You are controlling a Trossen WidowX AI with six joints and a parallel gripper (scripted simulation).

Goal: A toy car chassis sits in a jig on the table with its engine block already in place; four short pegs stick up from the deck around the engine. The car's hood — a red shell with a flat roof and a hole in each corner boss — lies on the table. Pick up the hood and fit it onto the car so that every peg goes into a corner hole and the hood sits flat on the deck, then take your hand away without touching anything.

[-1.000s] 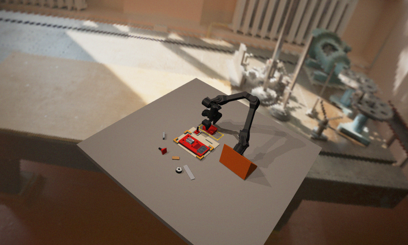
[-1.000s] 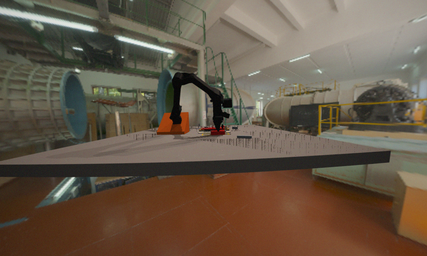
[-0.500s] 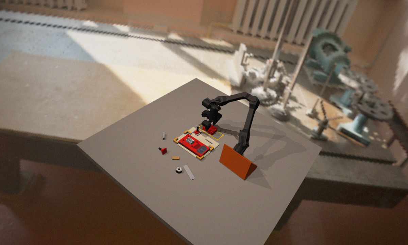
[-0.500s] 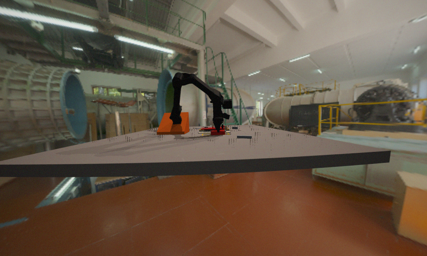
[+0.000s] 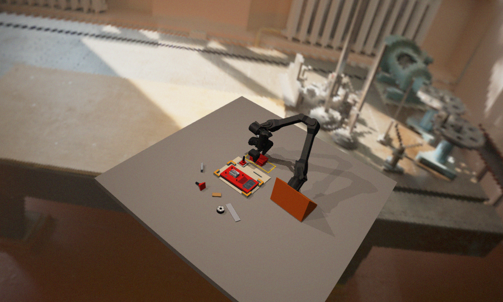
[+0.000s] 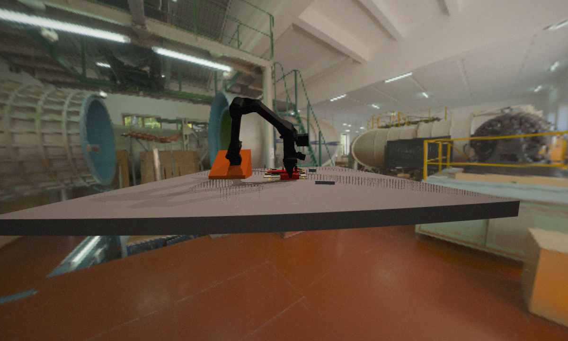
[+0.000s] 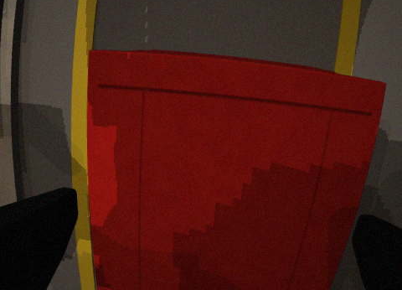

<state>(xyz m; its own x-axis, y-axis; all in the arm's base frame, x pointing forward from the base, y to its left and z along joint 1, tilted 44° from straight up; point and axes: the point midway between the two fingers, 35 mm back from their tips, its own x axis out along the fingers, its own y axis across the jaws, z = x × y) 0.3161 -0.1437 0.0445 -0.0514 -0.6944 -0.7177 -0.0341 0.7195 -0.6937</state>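
My gripper tip is right at the red hood. From my gripper tip the other things lie so: jig 20 mm behind, 200 mm to the left; grey engine block 10 mm ahead, 230 mm to the left, 10 mm above.
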